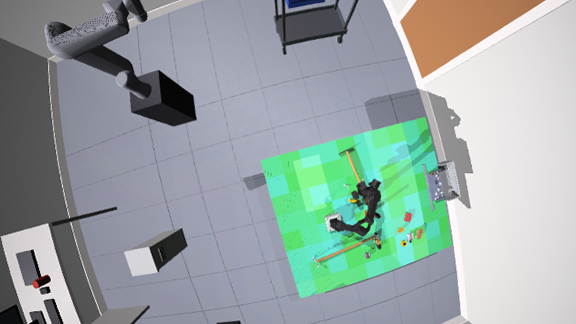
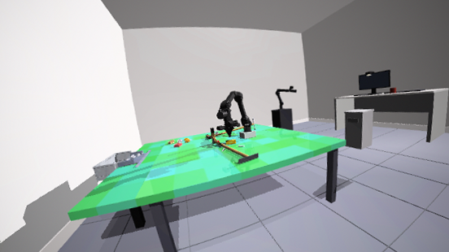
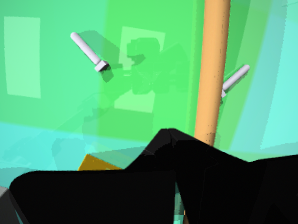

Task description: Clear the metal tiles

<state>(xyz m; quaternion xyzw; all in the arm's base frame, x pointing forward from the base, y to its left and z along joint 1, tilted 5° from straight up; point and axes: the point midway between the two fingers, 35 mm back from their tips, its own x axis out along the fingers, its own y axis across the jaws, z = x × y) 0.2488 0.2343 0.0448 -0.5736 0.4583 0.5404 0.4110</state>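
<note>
My gripper tip is 4 cm to the right of the long scraper, 4 cm short of it and 2 cm above it. Also, from my gripper tip: red block: 45 cm ahead, 38 cm to the right, 7 cm below; then red-handled tool: 27 cm to the right, 8 cm below, 6 cm ahead; then yellow piece: 10 cm to the right, 6 cm below, 3 cm behind.
</note>
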